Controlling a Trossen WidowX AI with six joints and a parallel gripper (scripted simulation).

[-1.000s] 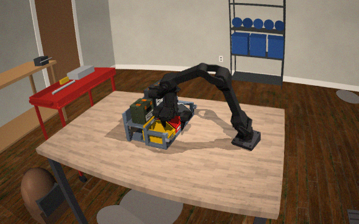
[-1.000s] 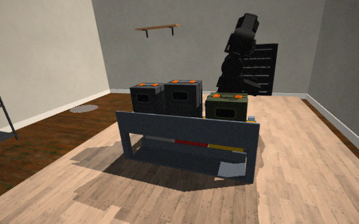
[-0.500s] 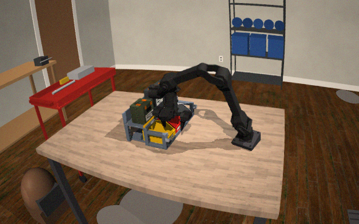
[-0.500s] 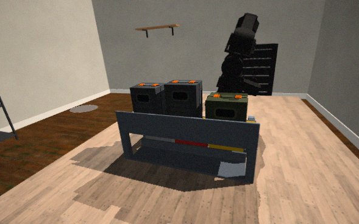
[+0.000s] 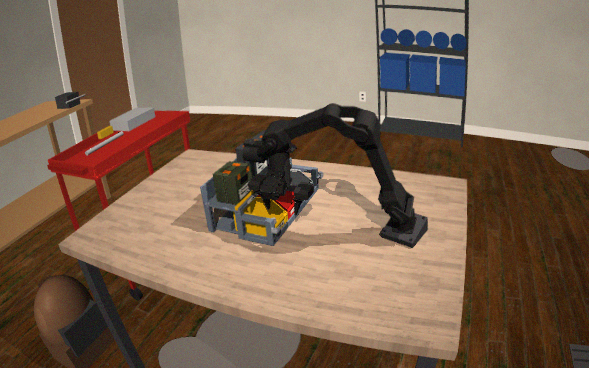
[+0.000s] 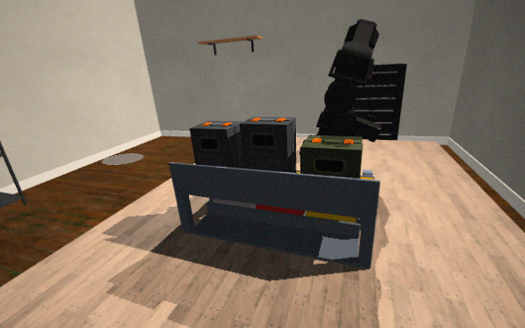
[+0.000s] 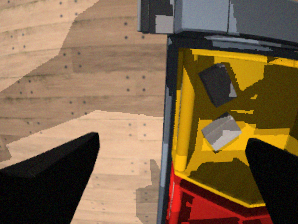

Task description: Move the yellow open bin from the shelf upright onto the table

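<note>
My hand is 8 cm short of the yellow open bin, 7 cm above it and 1 cm to the right of it. Round my hand: green case 16 cm ahead, 4 cm above, 1 cm to the left; then red bin 11 cm to the right, 9 cm ahead, 7 cm below.
</note>
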